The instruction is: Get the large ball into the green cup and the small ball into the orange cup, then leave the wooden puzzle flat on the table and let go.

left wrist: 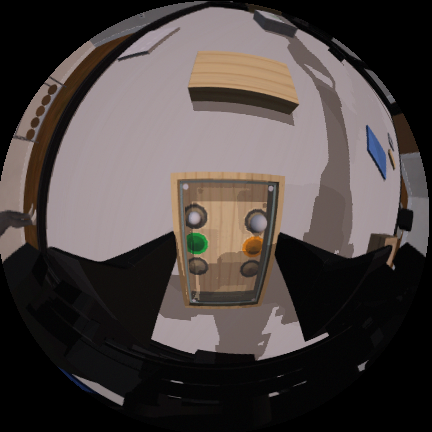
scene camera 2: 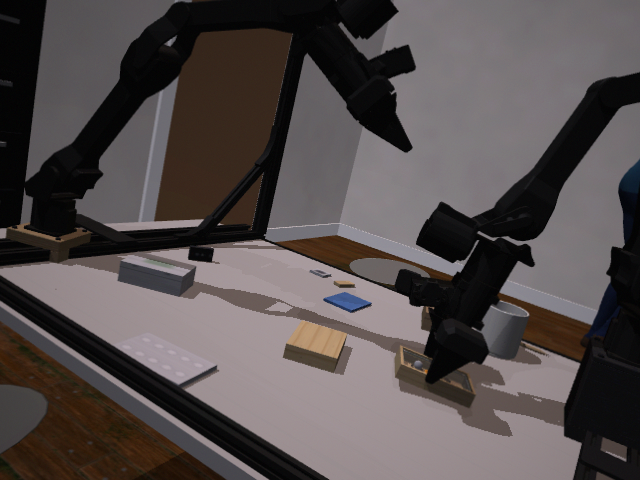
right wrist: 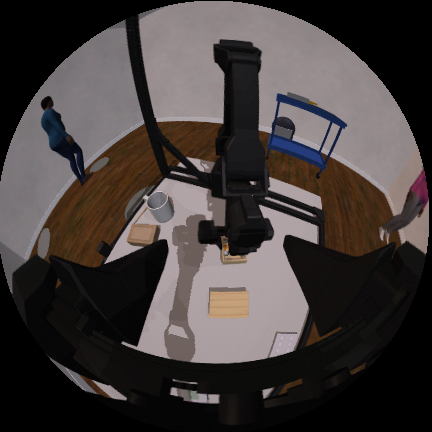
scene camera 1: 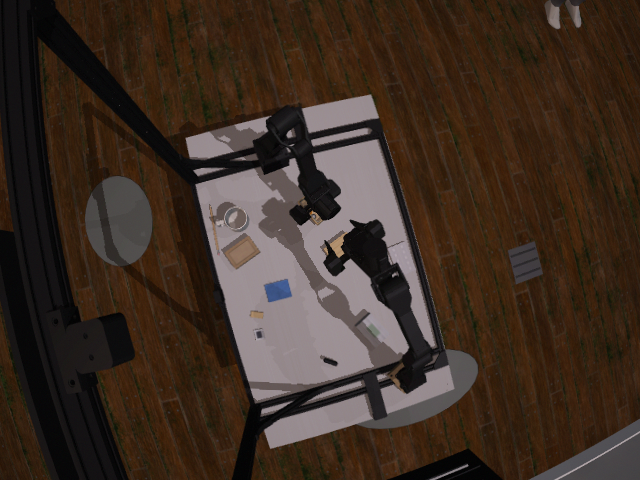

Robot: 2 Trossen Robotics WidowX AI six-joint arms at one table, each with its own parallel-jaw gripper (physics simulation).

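Places are measured from the left arm's base along level axes (x ahead, y right, z down), in millimetres.
Pixels of known places: left gripper, fingertip midpoint: (left wrist: 226,237) (scene camera 2: 426,371); right gripper, fingertip midpoint: (scene camera 2: 409,150) (right wrist: 226,243) (scene camera 1: 337,230); left arm's base, link origin: (scene camera 2: 630,358) (scene camera 1: 270,148); right arm's base, link origin: (scene camera 2: 50,229) (scene camera 1: 406,375).
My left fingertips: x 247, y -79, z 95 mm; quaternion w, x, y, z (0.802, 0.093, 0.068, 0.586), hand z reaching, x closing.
Observation:
For each thing: its top centre in the pictures, then the offset to it from my left fingertips. "pt": a spot on its surface instead.
- wooden puzzle, top centre: (left wrist: 227,261) (scene camera 2: 436,363) (right wrist: 233,242) (scene camera 1: 315,207) dy +3, dx -10, dz -15 mm
- small ball, top centre: (left wrist: 192,218) dy -26, dx +5, dz +0 mm
- green cup, surface spot: (left wrist: 197,243) pt dy -18, dx -8, dz -6 mm
- large ball, top centre: (left wrist: 261,224) (scene camera 2: 419,361) dy +19, dx +17, dz -3 mm
- orange cup, surface spot: (left wrist: 253,246) pt dy +19, dx +1, dz -6 mm
- light wooden block, top centre: (left wrist: 245,67) (scene camera 2: 318,337) (right wrist: 228,304) (scene camera 1: 341,248) dy -29, dx +162, dz +2 mm
- grey mug, surface spot: (right wrist: 160,207) pt dy +247, dx -45, dz -57 mm
- brown box, top centre: (left wrist: 387,256) (right wrist: 140,232) (scene camera 1: 241,252) dy +304, dx +42, dz -10 mm
- blue pad, top centre: (scene camera 2: 348,300) (left wrist: 378,151) (scene camera 1: 278,290) dy +237, dx +216, dz +20 mm
- grey box, top centre: (scene camera 2: 159,263) (right wrist: 192,394) (scene camera 1: 373,330) dy -22, dx +480, dz -11 mm
The wooden puzzle (scene camera 1: 315,217) (scene camera 2: 412,377) (left wrist: 227,176) (right wrist: 235,260) is a shallow box with a clear cover. My left gripper (scene camera 2: 435,373) (left wrist: 226,237) is shut on its two long sides; it is level, at or very near the table. In the left wrist view the small ball (left wrist: 194,218) is in the far left cup, beyond the green cup (left wrist: 197,243). The large ball (left wrist: 258,223) (scene camera 2: 418,364) is in the far right cup, beyond the orange cup (left wrist: 253,246). Neither coloured cup holds a ball. My right gripper (scene camera 1: 339,232) is open and empty, high above the table.
A light wooden block (scene camera 2: 316,338) (left wrist: 242,72) (right wrist: 228,304) lies beyond the puzzle. A grey mug (scene camera 1: 236,218) (right wrist: 160,207), a brown box (scene camera 1: 241,251) (right wrist: 143,234), a blue pad (scene camera 1: 278,290) (scene camera 2: 347,301) and a grey box (scene camera 2: 156,274) stand farther off.

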